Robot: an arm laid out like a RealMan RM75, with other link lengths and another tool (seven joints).
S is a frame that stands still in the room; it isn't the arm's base.
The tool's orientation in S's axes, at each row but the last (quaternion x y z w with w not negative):
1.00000 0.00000 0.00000 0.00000
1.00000 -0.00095 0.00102 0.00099
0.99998 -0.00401 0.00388 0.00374
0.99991 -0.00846 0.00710 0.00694
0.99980 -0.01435 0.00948 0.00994
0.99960 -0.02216 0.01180 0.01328
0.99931 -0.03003 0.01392 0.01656
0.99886 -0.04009 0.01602 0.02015
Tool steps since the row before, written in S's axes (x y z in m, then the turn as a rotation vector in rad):
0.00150 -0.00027 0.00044 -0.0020 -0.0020 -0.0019
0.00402 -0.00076 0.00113 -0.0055 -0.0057 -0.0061
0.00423 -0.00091 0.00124 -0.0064 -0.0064 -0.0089
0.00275 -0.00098 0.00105 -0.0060 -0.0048 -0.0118
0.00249 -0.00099 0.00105 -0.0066 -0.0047 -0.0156
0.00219 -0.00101 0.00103 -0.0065 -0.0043 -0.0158
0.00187 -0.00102 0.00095 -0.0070 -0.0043 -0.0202
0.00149 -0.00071 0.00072 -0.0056 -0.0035 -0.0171
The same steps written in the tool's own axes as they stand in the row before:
0.00150 0.00027 -0.00044 -0.0020 0.0020 0.0019
0.00402 0.00075 -0.00112 -0.0055 0.0057 0.0061
0.00425 0.00089 -0.00120 -0.0064 0.0064 0.0089
0.00278 0.00095 -0.00100 -0.0061 0.0047 0.0118
0.00254 0.00094 -0.00098 -0.0068 0.0046 0.0156
0.00226 0.00094 -0.00095 -0.0067 0.0042 0.0158
0.00195 0.00094 -0.00086 -0.0073 0.0041 0.0201
0.00157 0.00061 -0.00064 -0.0059 0.0033 0.0171

